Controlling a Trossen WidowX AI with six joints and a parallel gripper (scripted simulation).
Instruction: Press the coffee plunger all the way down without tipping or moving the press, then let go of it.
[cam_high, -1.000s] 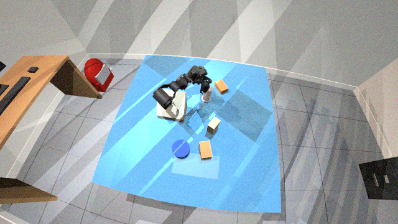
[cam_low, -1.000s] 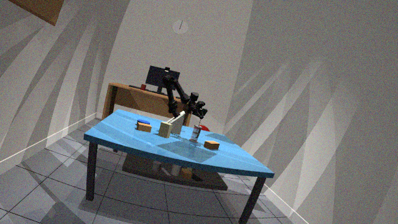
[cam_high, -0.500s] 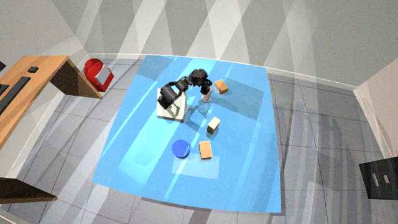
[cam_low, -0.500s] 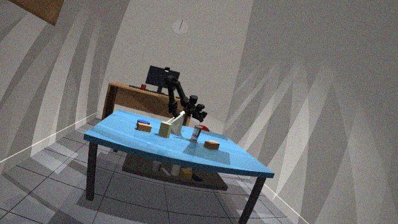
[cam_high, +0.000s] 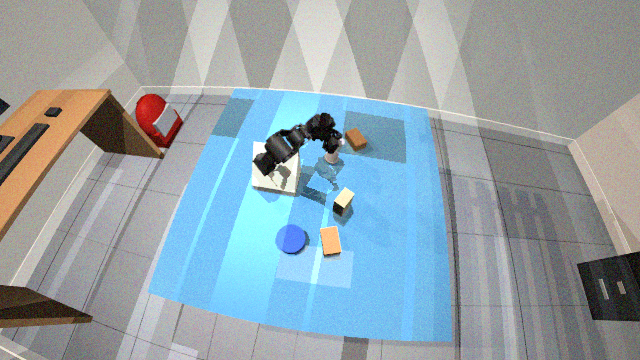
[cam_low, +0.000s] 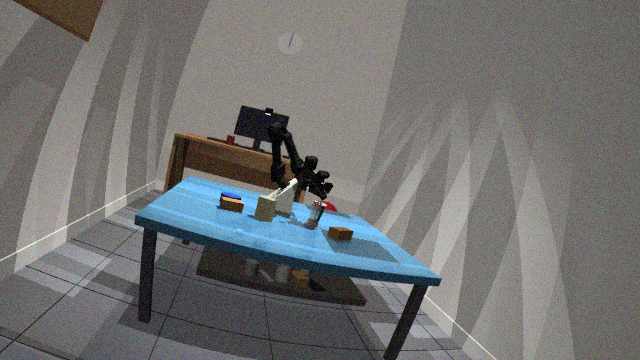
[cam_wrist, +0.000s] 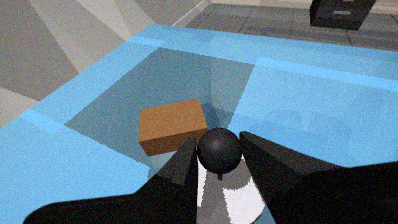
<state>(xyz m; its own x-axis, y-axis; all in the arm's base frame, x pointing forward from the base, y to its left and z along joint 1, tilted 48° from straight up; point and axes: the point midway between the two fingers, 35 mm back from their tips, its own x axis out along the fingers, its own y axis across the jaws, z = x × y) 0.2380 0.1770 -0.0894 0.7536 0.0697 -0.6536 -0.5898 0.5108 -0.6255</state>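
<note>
Now: gripper tip 8 cm above the coffee press, 3 cm past it and 1 cm to the left of it. From my gripper tip the other things lie so: blue disc (48 cm to the right, 15 cm below, 9 cm behind).
</note>
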